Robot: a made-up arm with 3 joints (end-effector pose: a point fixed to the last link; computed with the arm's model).
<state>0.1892 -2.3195 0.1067</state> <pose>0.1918 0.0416 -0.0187 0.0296 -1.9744 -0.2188</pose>
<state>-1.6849 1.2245 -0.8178</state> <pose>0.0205 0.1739 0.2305 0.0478 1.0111 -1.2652</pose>
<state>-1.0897 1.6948 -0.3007</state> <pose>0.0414 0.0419 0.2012 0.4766 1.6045 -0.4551</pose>
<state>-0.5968 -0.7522 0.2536</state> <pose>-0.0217 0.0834 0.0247 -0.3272 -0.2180 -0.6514</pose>
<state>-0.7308 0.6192 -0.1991</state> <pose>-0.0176 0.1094 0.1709 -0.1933 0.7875 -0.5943</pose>
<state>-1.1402 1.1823 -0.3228</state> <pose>0.0089 0.1069 0.2078 0.1880 1.2110 -0.7599</pose>
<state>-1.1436 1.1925 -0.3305</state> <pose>0.0094 0.1063 0.2085 0.1893 1.2142 -0.7587</pose>
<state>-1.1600 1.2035 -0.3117</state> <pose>0.0092 0.1058 0.2077 0.2231 1.2329 -0.7661</pose>
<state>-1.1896 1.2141 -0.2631</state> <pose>0.0078 0.1057 0.2053 0.2925 1.2666 -0.7817</pose>
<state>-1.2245 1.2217 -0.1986</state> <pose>0.0057 0.1062 0.2019 0.3798 1.3040 -0.8002</pose>
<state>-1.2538 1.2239 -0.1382</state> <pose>0.0034 0.1072 0.1985 0.4579 1.3333 -0.8157</pose>
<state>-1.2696 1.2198 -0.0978</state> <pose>0.0017 0.1084 0.1961 0.5047 1.3481 -0.8250</pose>
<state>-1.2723 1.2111 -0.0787</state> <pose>0.0009 0.1092 0.1949 0.5192 1.3506 -0.8288</pose>
